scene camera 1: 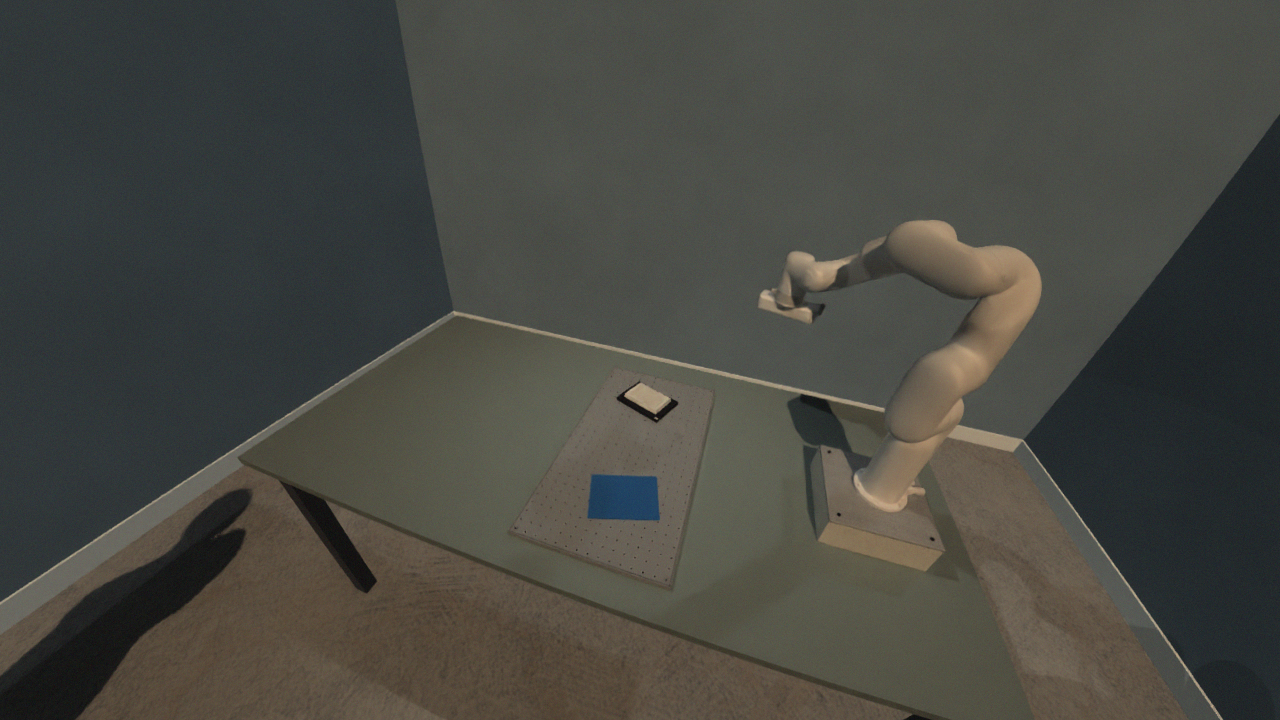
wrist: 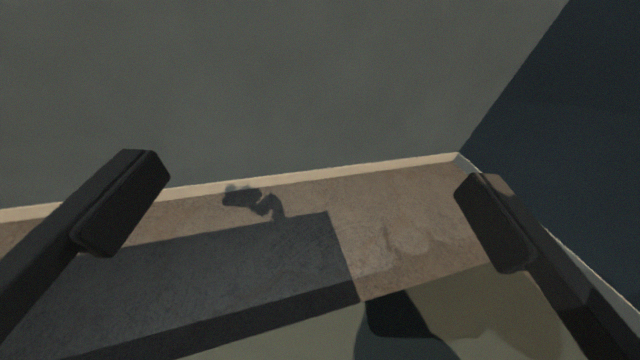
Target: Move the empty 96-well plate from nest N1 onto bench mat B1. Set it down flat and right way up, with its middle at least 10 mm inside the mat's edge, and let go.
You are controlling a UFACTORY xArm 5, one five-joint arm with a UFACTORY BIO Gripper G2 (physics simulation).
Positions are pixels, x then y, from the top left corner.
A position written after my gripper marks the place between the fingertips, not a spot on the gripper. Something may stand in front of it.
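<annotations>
My gripper in scene camera 1 (797, 297). Cream 96-well plate in scene camera 1 (644, 396). My gripper in the wrist view (318, 173). Cream 96-well plate out of frame in the wrist view.
</annotations>
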